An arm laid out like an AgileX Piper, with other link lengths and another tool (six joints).
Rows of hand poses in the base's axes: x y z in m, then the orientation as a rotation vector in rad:
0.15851 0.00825 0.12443 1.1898 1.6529 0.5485
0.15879 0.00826 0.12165 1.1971 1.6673 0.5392
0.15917 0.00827 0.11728 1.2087 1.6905 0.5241
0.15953 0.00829 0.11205 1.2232 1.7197 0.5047
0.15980 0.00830 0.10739 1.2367 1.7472 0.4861
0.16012 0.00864 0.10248 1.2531 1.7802 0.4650
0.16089 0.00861 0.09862 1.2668 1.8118 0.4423
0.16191 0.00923 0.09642 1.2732 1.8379 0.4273
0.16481 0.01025 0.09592 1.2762 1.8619 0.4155
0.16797 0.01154 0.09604 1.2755 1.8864 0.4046
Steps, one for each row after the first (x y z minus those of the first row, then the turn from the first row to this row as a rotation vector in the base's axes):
0.00028 0.00001 -0.00278 -0.0006 0.0170 0.0000
0.00066 0.00002 -0.00715 -0.0015 0.0444 0.0000
0.00102 0.00004 -0.01238 -0.0027 0.0790 0.0000
0.00129 0.00005 -0.01704 -0.0040 0.1116 0.0000
0.00161 0.00039 -0.02195 -0.0042 0.1505 0.0006
0.00238 0.00036 -0.02581 -0.0068 0.1876 0.0012
0.00340 0.00098 -0.02801 -0.0094 0.2150 0.0056
0.00630 0.00200 -0.02851 -0.0121 0.2383 0.0119
0.00946 0.00329 -0.02839 -0.0162 0.2602 0.0205

